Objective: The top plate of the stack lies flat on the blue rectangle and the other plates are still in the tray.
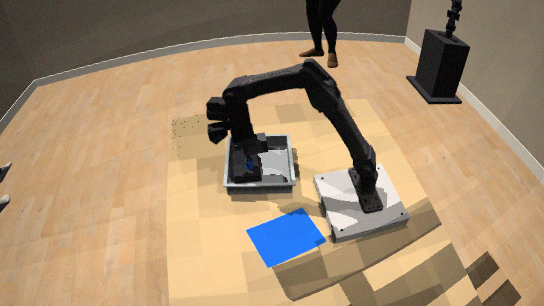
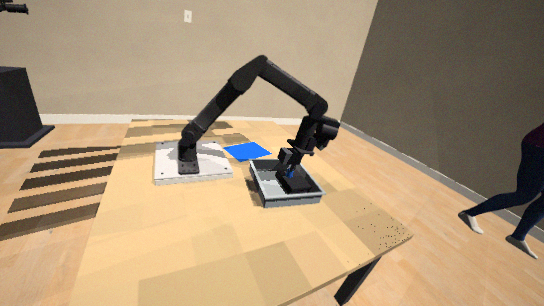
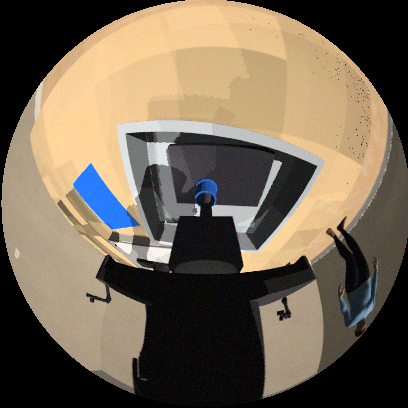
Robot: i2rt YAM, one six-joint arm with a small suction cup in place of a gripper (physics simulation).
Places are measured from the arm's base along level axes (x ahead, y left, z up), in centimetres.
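Where they show: end effector, tool point: (image 1: 250,168) (image 2: 287,177) (image 3: 205,184); arm's base, origin of the base link: (image 1: 365,189) (image 2: 187,159) (image 3: 161,265).
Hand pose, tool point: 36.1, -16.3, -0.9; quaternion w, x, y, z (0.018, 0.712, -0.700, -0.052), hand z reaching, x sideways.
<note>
Each offset is from my tool point to the top centre of the thing, as dx, dy, dz. "spot": to the spot under its first point.
A stack of dark plates {+1.5, -1.9, +1.0} (image 1: 239,172) (image 2: 299,184) (image 3: 236,167) lies in the left half of the grey tray {-3.0, -1.6, +2.8} (image 1: 259,185) (image 2: 292,200) (image 3: 228,129) on the wooden table. My gripper, a blue suction cup (image 1: 249,163) (image 2: 289,173) (image 3: 205,192), points straight down and rests on the top plate near its edge toward the arm, with suction holding it. The top plate still sits on the stack. The blue rectangle {spot: -7.4, +27.2, -2.1} (image 1: 285,235) (image 2: 247,150) (image 3: 99,197) lies on the table between the tray and the arm's base, with nothing on it.
The arm's grey base plate (image 1: 391,214) (image 2: 167,168) stands beside the tray and the blue rectangle. A person (image 1: 321,26) (image 2: 524,182) (image 3: 357,281) walks on the floor beyond the table. A dark pedestal (image 1: 441,68) (image 2: 15,106) stands by the wall.
</note>
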